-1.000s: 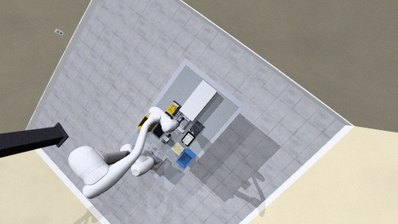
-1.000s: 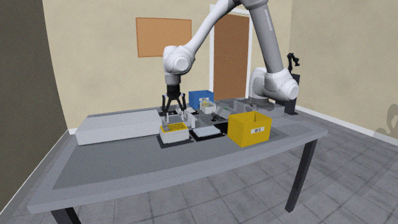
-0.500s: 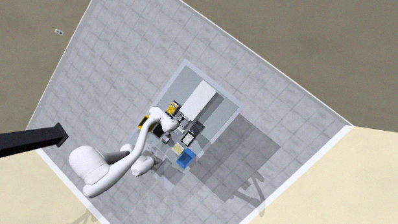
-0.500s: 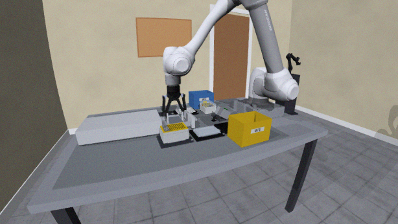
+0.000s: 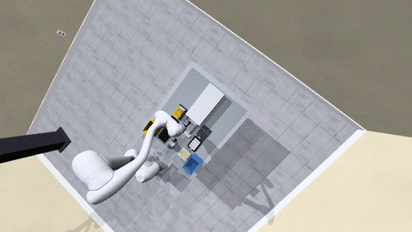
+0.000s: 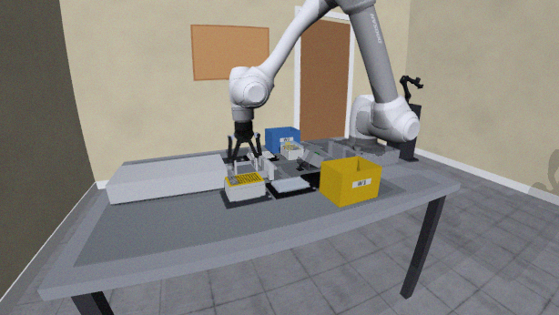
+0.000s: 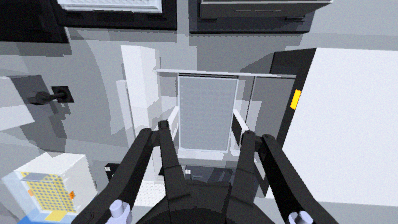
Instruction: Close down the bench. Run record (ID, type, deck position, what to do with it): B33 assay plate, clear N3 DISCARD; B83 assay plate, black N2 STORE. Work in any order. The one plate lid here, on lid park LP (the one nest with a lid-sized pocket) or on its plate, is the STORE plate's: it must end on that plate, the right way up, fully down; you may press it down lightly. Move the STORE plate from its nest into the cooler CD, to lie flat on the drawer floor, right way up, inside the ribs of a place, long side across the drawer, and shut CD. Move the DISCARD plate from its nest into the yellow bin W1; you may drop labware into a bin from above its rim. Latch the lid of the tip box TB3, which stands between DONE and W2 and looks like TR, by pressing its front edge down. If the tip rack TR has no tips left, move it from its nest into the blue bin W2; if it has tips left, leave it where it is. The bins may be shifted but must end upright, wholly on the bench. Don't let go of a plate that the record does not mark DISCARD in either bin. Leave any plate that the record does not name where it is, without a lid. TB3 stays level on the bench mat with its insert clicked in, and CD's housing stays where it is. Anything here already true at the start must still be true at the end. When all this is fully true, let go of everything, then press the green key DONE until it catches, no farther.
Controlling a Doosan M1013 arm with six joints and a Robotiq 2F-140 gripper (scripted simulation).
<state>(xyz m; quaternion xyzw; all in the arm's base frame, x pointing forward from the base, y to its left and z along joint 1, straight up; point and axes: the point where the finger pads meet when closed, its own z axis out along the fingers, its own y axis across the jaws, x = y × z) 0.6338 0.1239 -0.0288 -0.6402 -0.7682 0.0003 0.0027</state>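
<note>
Now: the see-through plate lid 1 cm below my hand. Round my hand: cooler CD (17 cm ahead, 3 cm to the left, 1 cm below); then drawer (4 cm ahead, 2 cm below, 1 cm to the left); then black plate (2 cm below).
</note>
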